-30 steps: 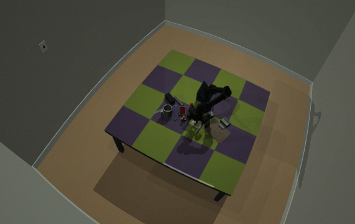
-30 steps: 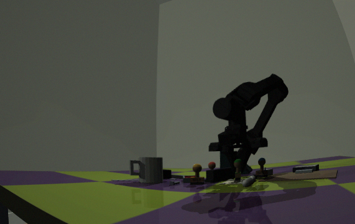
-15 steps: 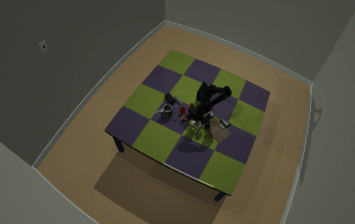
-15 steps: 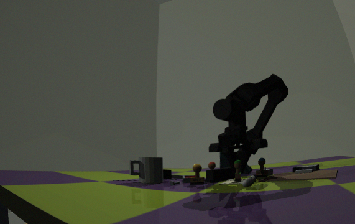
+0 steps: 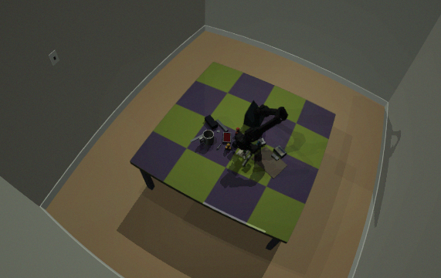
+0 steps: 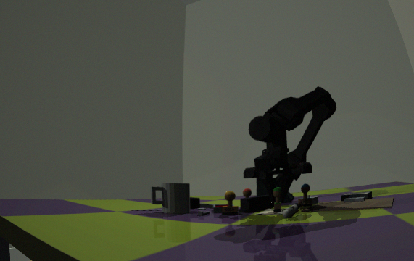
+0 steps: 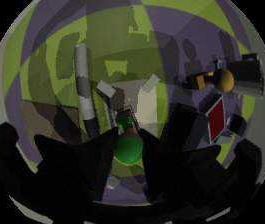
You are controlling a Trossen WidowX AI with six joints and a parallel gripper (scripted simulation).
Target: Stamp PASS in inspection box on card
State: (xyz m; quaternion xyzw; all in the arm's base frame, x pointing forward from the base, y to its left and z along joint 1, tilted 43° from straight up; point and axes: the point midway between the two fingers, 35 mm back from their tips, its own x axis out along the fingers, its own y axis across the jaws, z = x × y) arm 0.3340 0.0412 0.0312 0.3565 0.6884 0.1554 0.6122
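Right now my gripper tip is right at the green-knobbed stamp. From my gripper tip the other things lie so: grey pen (5 cm to the left, 4 cm ahead, 1 cm below); then grey printed sheet (2 cm below, 1 cm to the right, 1 cm ahead); then blue-knobbed stamp (8 cm behind, 7 cm to the left).
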